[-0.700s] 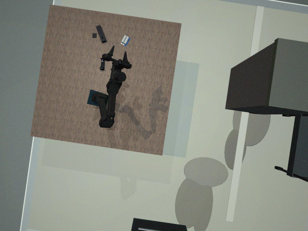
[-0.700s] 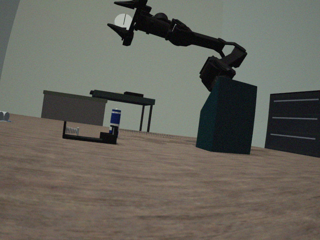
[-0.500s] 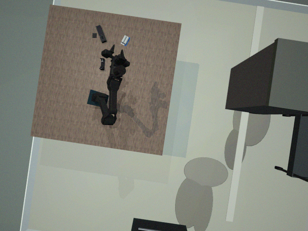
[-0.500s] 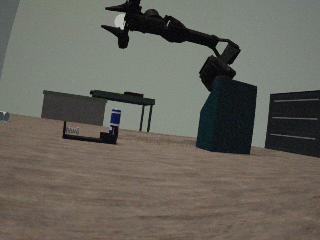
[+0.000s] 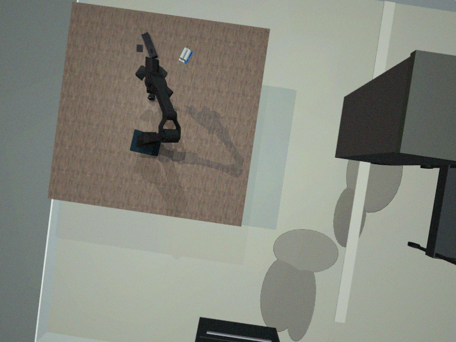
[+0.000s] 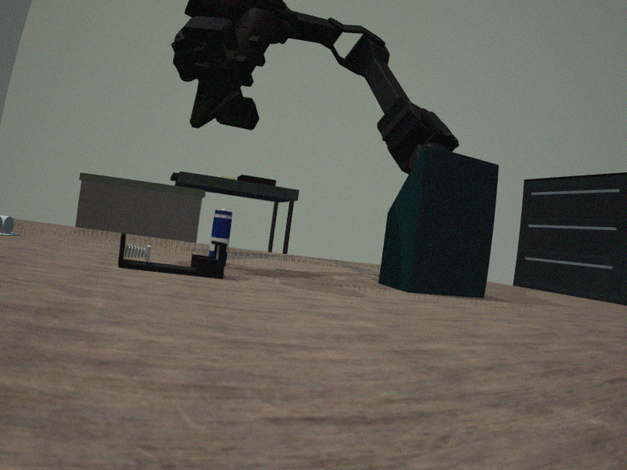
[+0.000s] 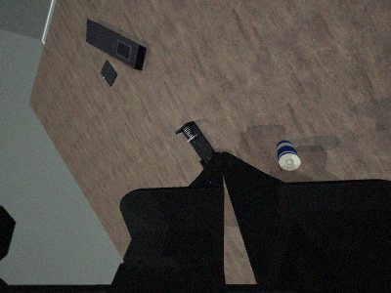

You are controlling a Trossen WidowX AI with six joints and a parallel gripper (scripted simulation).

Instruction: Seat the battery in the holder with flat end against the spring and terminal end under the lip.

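Now: gripper tip 130 mm above the battery, 60 mm past it and 40 mm to the left of it. Round my gripper tip: dark square (270 mm ahead, 230 mm to the left, 160 mm below).
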